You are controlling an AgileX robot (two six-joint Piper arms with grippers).
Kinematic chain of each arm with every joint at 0, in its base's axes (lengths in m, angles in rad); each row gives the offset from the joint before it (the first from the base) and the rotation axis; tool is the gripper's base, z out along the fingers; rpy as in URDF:
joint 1: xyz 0 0 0.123 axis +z
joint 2: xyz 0 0 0 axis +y
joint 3: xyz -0.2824 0 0.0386 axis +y
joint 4: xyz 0.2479 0 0.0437 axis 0.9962 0 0.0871
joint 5: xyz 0 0 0 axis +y
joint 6: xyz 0.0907 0 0.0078 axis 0.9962 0 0.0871
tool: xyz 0 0 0 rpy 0 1.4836 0
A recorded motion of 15 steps. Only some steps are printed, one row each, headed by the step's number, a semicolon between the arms.
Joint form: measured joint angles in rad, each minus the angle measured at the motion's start. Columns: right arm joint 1, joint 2, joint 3, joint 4, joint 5, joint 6; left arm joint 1, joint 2, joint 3, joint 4, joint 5, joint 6.
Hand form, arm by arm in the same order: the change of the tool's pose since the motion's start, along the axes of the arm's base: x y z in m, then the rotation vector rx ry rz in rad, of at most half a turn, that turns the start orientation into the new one. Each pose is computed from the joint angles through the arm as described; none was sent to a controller.
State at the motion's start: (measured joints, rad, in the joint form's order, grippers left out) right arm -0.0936 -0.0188 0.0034 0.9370 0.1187 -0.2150; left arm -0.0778 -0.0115 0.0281 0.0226 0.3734 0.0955
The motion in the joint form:
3: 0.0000 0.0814 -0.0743 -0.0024 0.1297 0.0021; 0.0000 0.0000 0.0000 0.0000 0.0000 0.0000
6: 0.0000 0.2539 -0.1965 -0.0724 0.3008 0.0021; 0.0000 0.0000 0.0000 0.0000 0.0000 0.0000
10: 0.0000 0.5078 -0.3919 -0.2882 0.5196 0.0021; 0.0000 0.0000 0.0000 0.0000 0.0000 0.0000
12: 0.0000 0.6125 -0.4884 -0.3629 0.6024 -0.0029; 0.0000 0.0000 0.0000 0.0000 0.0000 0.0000
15: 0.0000 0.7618 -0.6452 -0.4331 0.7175 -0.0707; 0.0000 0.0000 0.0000 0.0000 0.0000 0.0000
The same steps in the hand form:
3: 0.0034 0.0090 0.0134 -0.0027 0.0850 0.1037; 0.0000 0.0000 0.0000 0.0000 0.0000 0.0000
6: 0.0150 0.0182 0.0326 -0.0639 0.2515 0.2299; 0.0000 0.0000 0.0000 0.0000 0.0000 0.0000
10: 0.0397 0.0204 0.0574 -0.2510 0.5059 0.3595; 0.0000 0.0000 0.0000 0.0000 0.0000 0.0000
12: 0.0532 0.0190 0.0709 -0.3190 0.5934 0.4036; 0.0000 0.0000 0.0000 0.0000 0.0000 0.0000
15: 0.0765 0.0168 0.0942 -0.4415 0.6783 0.4841; 0.0000 0.0000 0.0000 0.0000 0.0000 0.0000

